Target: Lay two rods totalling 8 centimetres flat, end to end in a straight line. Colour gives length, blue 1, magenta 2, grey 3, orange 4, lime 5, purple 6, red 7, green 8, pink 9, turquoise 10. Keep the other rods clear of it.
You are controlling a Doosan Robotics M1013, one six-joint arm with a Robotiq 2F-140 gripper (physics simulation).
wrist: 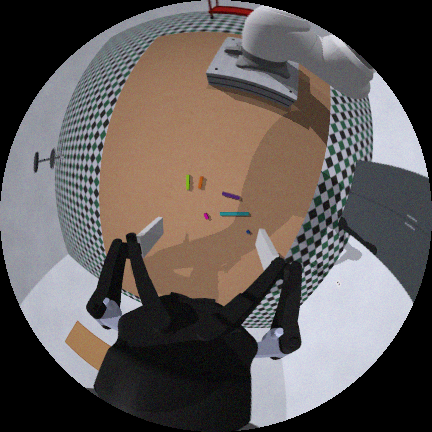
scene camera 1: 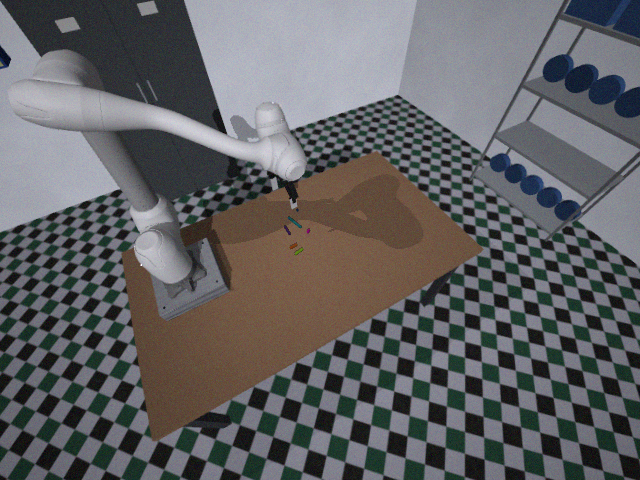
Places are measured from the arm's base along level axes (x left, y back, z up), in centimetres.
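Pixels of known places: gripper, between the fingertips: (wrist: 208, 231) (scene camera 1: 284, 197); arm's base, origin of its link: (wrist: 261, 57) (scene camera 1: 181, 273).
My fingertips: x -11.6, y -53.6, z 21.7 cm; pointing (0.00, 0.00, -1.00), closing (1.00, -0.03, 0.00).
Ahead of a thing's pixels: the offset from my fingertips to its top centre. Level surfaces: height alone.
My gripper (scene camera 1: 293, 204) (wrist: 208, 231) is open and empty, above the table near the rods. A turquoise rod {dx +6.0, dy -6.7, dz -27.9 cm} (scene camera 1: 294, 222) (wrist: 234, 214) lies flat. A purple rod {dx +4.2, dy -0.4, dz -27.9 cm} (scene camera 1: 287, 229) (wrist: 231, 195) lies beside it, apart and at an angle. A small magenta rod {dx -3.6, dy -8.5, dz -27.9 cm} (scene camera 1: 308, 230) (wrist: 206, 216) lies near one end of the turquoise rod. A tiny blue rod {dx +12.0, dy -13.2, dz -27.9 cm} (scene camera 1: 297, 210) (wrist: 248, 232) lies near its other end in the scene view. An orange rod {dx -6.2, dy +3.2, dz -27.9 cm} (scene camera 1: 293, 245) (wrist: 201, 182) and a lime rod {dx -10.5, dy +3.1, dz -27.9 cm} (scene camera 1: 298, 251) (wrist: 188, 182) lie side by side with a gap.
The rods lie on the brown table {dz -28.9 cm} (scene camera 1: 310, 294) (wrist: 150, 125). The arm's base plate (scene camera 1: 206, 295) (wrist: 250, 86) is at the table's left end in the scene view. A dark cabinet (scene camera 1: 170, 129) (wrist: 390, 215) stands behind, and a shelf rack (scene camera 1: 568, 113) stands at the right.
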